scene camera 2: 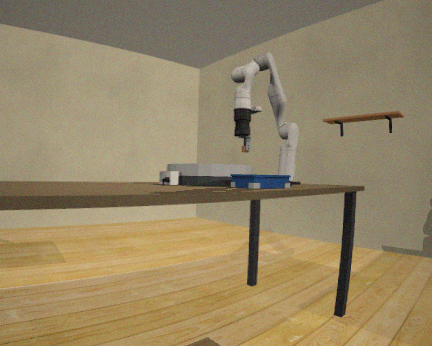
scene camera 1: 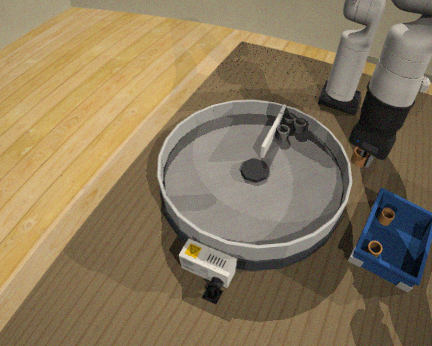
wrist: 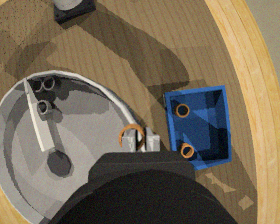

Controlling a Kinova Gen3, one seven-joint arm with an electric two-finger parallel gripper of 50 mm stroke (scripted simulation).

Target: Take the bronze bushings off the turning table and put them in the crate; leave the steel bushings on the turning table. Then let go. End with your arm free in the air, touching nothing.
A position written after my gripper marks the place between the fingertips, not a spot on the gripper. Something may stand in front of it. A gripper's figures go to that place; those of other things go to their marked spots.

Labels:
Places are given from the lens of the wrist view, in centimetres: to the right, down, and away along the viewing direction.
my gripper (wrist: 141, 135): 0, 3, 18
blue crate (wrist: 206, 128): 17, 5, 33

